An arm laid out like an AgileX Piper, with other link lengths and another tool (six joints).
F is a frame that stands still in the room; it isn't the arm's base.
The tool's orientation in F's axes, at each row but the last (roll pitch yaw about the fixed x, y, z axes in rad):
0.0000, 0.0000, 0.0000
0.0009, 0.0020, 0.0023
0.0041, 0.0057, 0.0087
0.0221, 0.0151, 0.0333
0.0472, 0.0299, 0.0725
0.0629, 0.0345, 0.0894
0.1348, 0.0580, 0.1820
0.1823, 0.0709, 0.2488
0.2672, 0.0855, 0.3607
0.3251, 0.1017, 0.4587
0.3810, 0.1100, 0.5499
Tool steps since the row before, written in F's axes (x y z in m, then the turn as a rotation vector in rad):
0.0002, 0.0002, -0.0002, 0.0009, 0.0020, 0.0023
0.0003, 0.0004, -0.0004, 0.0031, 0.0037, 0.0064
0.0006, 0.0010, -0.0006, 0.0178, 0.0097, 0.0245
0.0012, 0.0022, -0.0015, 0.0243, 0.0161, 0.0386
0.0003, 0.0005, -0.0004, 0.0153, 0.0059, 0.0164
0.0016, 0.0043, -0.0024, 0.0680, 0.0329, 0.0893
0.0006, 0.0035, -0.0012, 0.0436, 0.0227, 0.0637
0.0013, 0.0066, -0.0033, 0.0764, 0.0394, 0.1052
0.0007, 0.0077, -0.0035, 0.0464, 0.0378, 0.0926
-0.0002, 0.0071, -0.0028, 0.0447, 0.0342, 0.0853
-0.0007, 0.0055, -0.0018, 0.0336, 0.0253, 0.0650
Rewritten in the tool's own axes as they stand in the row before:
0.0002, 0.0002, -0.0002, 0.0009, 0.0020, 0.0023
0.0003, 0.0004, -0.0004, 0.0031, 0.0037, 0.0064
0.0006, 0.0010, -0.0006, 0.0177, 0.0096, 0.0246
0.0013, 0.0021, -0.0015, 0.0242, 0.0161, 0.0386
0.0003, 0.0005, -0.0004, 0.0152, 0.0056, 0.0166
0.0021, 0.0040, -0.0026, 0.0675, 0.0324, 0.0898
0.0013, 0.0032, -0.0016, 0.0432, 0.0232, 0.0638
0.0031, 0.0054, -0.0041, 0.0761, 0.0392, 0.1055
0.0037, 0.0059, -0.0049, 0.0486, 0.0440, 0.0886
0.0032, 0.0053, -0.0044, 0.0463, 0.0392, 0.0823
0.0025, 0.0041, -0.0033, 0.0345, 0.0295, 0.0627

